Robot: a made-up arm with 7 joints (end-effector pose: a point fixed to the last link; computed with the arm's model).
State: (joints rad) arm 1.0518 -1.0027 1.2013 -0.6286 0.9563 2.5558 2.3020
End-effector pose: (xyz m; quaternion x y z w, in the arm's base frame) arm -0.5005 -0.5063 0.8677 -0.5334 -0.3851 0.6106 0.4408
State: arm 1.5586 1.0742 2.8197 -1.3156 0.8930 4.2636 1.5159
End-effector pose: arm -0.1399 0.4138 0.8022 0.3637 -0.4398 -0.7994 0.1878
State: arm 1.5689 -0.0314 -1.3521 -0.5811 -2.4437 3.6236 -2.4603
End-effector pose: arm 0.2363 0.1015 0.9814 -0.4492 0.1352 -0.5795 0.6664
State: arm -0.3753 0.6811 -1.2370 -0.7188 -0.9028 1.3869 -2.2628
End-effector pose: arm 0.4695 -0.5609 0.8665 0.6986 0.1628 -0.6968 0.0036
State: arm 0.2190 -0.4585 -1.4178 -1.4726 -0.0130 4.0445 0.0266
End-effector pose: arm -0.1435 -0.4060 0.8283 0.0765 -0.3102 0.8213 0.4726
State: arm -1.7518 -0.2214 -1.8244 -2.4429 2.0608 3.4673 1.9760
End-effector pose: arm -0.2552 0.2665 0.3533 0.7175 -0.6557 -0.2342 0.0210
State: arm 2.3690 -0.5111 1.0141 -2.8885 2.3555 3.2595 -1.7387
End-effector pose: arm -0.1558 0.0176 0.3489 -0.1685 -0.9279 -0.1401 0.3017
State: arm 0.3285 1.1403 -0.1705 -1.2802 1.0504 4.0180 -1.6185
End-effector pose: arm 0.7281 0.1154 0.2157 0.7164 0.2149 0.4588 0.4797
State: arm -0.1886 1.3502 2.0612 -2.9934 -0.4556 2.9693 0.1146
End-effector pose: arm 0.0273 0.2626 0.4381 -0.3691 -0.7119 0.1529 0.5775
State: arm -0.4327 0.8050 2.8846 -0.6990 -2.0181 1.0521 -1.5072
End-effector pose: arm 0.4728 -0.0710 1.0796 0.4888 0.7694 0.3604 0.1981
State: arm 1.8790 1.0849 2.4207 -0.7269 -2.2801 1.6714 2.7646
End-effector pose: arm -0.4231 0.5603 0.9025 -0.8529 0.1159 0.3589 0.3610
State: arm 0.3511 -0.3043 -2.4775 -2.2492 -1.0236 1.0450 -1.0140
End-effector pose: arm -0.3376 -0.4152 0.2434 -0.6665 0.2479 0.4114 0.5701
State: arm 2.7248 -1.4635 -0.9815 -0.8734 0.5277 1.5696 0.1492
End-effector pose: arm 0.8962 -0.0113 0.5622 -0.3095 -0.2803 0.1606 0.8943
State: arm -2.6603 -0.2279 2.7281 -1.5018 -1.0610 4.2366 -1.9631
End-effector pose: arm 0.4680 0.1302 0.7140 -0.3219 0.4996 0.3911 0.7027
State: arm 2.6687 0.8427 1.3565 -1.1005 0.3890 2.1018 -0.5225
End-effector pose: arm -0.8146 -0.0910 0.6812 0.3239 -0.7076 0.5746 0.2535
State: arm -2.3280 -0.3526 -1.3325 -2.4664 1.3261 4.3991 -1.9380
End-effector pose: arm -0.2061 0.2630 0.4923 -0.2404 -0.7920 -0.5488 0.1178
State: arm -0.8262 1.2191 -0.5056 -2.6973 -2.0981 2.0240 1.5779
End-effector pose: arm -0.0326 -0.1537 -0.0806 0.7753 -0.0446 -0.4977 0.3864
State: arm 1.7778 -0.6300 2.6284 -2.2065 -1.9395 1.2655 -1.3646
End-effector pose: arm -0.1974 -0.5477 0.1158 -0.3554 -0.2269 0.7925 0.4406
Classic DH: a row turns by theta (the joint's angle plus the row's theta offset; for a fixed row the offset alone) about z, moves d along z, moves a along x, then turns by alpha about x. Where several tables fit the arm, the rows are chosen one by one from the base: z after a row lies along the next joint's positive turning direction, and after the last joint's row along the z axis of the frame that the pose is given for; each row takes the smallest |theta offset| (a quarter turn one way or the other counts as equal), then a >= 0, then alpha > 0; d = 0 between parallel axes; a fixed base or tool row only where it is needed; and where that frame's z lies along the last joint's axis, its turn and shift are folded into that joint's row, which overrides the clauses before.
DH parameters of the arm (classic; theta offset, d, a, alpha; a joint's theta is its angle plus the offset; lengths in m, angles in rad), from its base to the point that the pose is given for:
joint 1: 0 0.2363 0 -1.5708
joint 2: 0 0 0 1.5708
joint 3: 0 0.4325 0.0622 1.5708
joint 4: 0 0 -0.091 -1.5708
joint 5: 0 0.4234 0 1.5708
joint 6: 0 0 0.1248 1.5708
joint 7: 0 0 0 0

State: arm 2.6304 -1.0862 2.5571 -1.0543 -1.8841 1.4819 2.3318
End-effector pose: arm 0.6331 -0.6764 0.2442 0.1139 -0.3454 0.4794 0.7987
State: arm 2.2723 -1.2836 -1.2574 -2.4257 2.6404 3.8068 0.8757
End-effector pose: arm 0.3238 0.0715 0.3293 0.1696 -0.8514 -0.4773 0.1360
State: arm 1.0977 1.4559 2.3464 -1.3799 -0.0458 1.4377 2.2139
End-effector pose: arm -0.1180 0.6878 0.7127 0.6227 0.4069 -0.6031 0.2881
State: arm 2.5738 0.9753 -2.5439 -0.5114 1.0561 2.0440 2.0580
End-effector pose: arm -0.5241 0.4326 0.9466 -0.6370 0.1276 -0.1902 0.7360
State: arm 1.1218 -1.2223 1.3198 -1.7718 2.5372 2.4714 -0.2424
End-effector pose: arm -0.5834 -0.0039 0.5335 -0.3816 -0.5956 0.3365 0.6216
